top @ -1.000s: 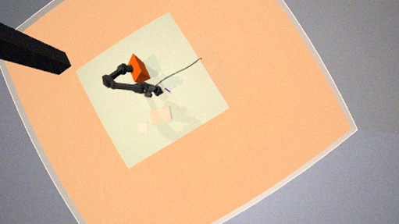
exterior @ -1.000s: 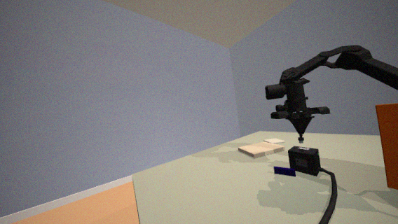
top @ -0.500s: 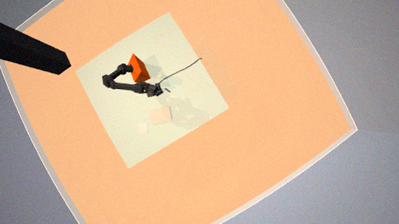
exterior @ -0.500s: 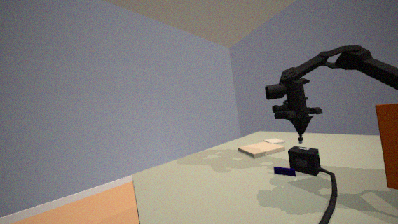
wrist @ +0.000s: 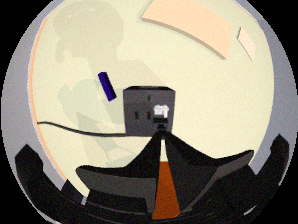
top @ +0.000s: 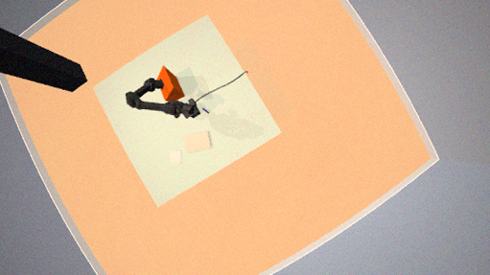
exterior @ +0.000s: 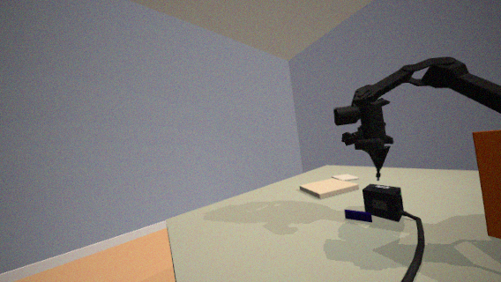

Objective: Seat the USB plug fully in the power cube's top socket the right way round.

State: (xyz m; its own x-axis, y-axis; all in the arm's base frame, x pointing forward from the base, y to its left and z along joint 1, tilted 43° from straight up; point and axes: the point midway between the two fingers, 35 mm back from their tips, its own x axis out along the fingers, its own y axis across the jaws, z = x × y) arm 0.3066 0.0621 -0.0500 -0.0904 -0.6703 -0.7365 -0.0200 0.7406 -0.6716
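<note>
The USB plug is 20 mm below my gripper tip. From my gripper tip the other things lie so: blue flat piece (40 mm ahead, 100 mm to the left, 120 mm below); then tan board (230 mm ahead, 100 mm to the right, 120 mm below); then USB socket (70 mm below).
</note>
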